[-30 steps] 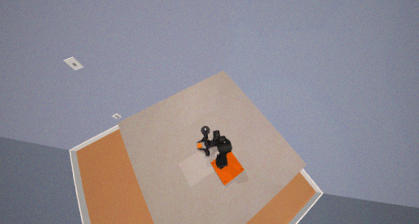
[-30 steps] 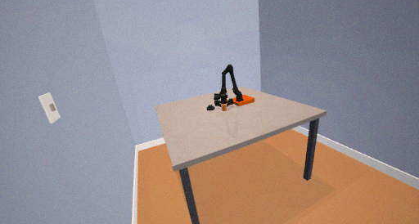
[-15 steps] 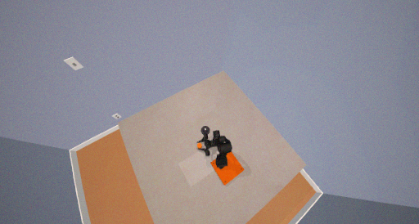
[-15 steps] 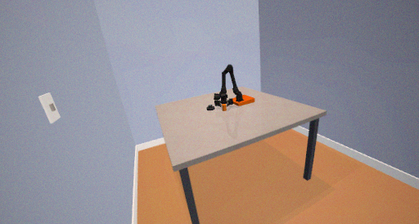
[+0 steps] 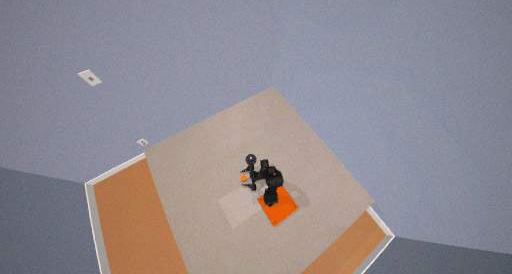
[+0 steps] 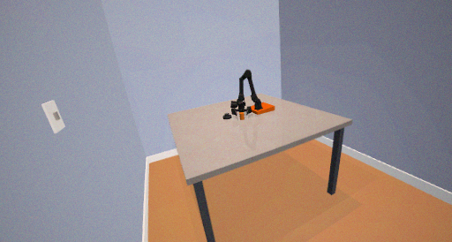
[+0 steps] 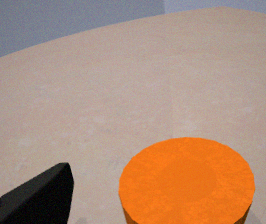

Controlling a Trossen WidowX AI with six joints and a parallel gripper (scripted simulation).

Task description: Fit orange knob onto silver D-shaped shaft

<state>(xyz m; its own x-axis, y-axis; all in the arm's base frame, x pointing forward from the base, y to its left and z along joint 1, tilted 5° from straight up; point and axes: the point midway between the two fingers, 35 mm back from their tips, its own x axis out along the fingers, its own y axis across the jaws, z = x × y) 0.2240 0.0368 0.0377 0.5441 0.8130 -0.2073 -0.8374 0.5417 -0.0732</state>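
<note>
Right now my gripper tip is 2 cm to the left of the orange knob and 1 cm past it. From my gripper tip the other things lie so: dark round pedestal 15 cm to the right, 7 cm ahead, 2 cm below.
</note>
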